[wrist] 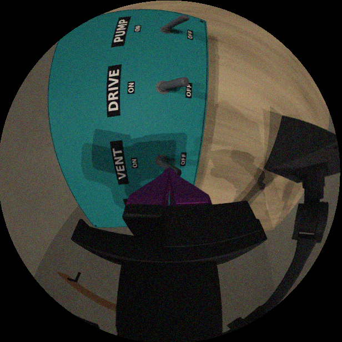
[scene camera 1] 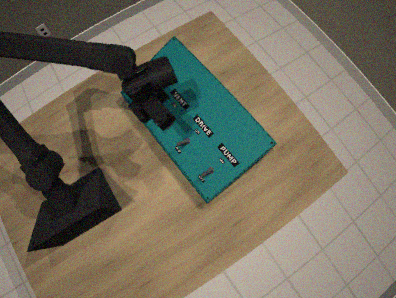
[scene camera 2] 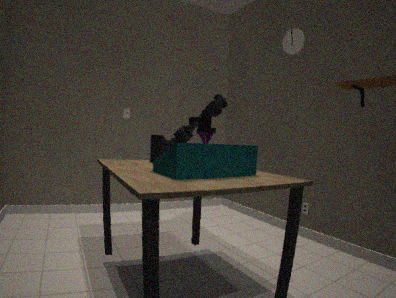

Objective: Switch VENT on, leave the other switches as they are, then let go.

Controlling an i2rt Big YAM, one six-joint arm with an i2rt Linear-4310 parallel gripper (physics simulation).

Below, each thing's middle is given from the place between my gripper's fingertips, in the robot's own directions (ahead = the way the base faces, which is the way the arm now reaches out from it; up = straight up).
My hand is 100 mm short of the teal switch panel [scene camera 1: 221,134], 70 mm above it and 30 mm to the left of it.
